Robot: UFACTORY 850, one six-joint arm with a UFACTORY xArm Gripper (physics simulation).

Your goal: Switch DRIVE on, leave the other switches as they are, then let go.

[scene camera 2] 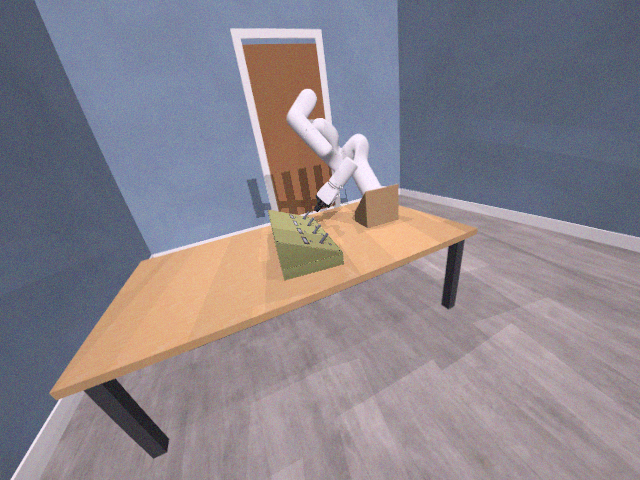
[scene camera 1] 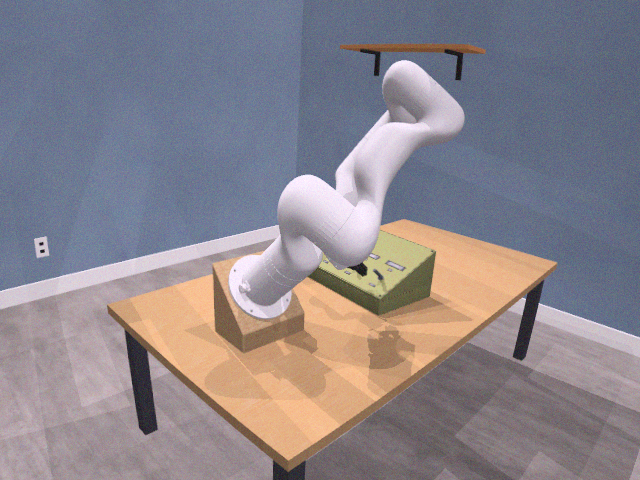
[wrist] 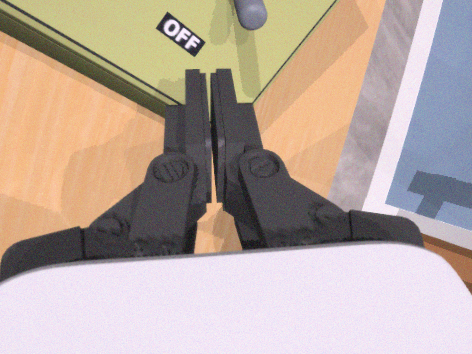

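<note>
The green sloped switch box (scene camera 1: 408, 253) (scene camera 2: 310, 264) (wrist: 100, 32) stands on the table. In the wrist view a grey lever (wrist: 251, 16) at the top edge leans toward the OFF label side; its base is out of view. It seems to be the end lever (scene camera 1: 378, 274) (scene camera 2: 306, 215) on the door side. No switch name can be read, so I cannot tell from lettering which is DRIVE. My gripper (scene camera 1: 363, 271) (scene camera 2: 315, 209) (wrist: 207, 101) is shut and empty. Its tips are over the box's lower edge, just short of the lever and apart from it in the wrist view. The arm partly hides it in scene camera 1.
Other levers (scene camera 2: 316, 229) stand in a row along the box, beside this one. An OFF label (wrist: 181, 34) lies left of the lever in the wrist view. The arm's wooden base block (scene camera 1: 273, 333) (scene camera 2: 383, 206) stands on the table (scene camera 1: 289, 439) (scene camera 2: 206, 315).
</note>
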